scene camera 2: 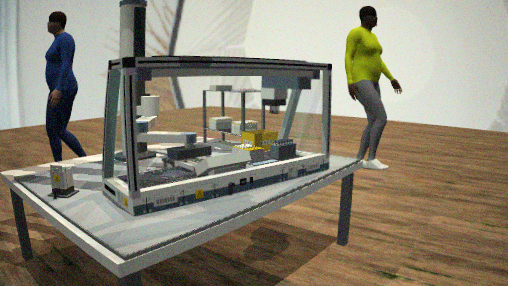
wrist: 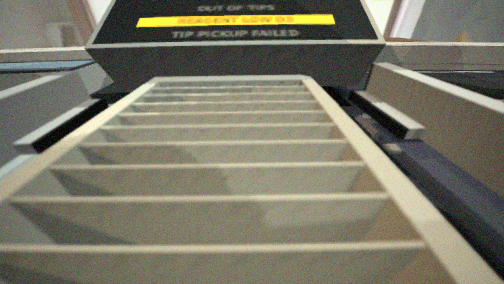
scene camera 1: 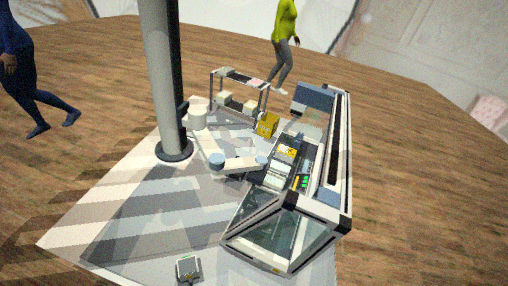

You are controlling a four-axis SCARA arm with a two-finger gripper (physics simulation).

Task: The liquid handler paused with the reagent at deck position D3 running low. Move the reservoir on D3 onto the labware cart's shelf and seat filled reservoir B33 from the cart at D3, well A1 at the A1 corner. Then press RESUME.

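Frame: origin at the arm's base, x ahead, y left, z up, level; millimetres.
Seen in the pictures: gripper, between the fingertips: [wrist: 229, 84] [scene camera 1: 284, 184]; arm's base, origin of its link: [scene camera 1: 174, 149].
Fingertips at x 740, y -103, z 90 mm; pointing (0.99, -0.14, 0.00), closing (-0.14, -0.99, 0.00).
Offsets run from my fingertips to a thing's top centre. "spot": to the spot under its first point.
The pale reservoir on D3 @(dx -64, dy +10, dz +5 mm) [scene camera 1: 276, 181] [wrist: 220, 182] has a row of cross walls and fills the middle of the wrist view. My gripper [wrist: 229, 84] is open, with one finger on each side of the reservoir's far part. A gap shows at each side, and nothing is gripped. The labware cart @(spot: dx -703, dy +635, dz +122 mm) [scene camera 1: 211, 90] [scene camera 2: 204, 117] stands behind the deck. Two pale box-shaped items, one on the left [scene camera 1: 224, 97] [scene camera 2: 220, 123] and one on the right [scene camera 1: 250, 106] [scene camera 2: 244, 126], are on its lower shelf. Which is B33 cannot be read. The RESUME button cannot be made out.
The status screen @(spot: dx +78, dy -3, dz +43 mm) [scene camera 1: 300, 183] [wrist: 235, 36] stands just beyond the reservoir, with "REAGENT LOW D3" lit yellow. A white plate @(dx -41, dy +132, dz -12 mm) [scene camera 1: 281, 166] and a yellow tip rack @(dx -18, dy +254, dz +39 mm) [scene camera 1: 286, 150] sit beside the reservoir. A yellow waste box [scene camera 1: 268, 125] [scene camera 2: 260, 137] stands near the cart. The handler's frame @(spot: dx +153, dy -100, dz +407 mm) [scene camera 2: 220, 62] surrounds the deck.
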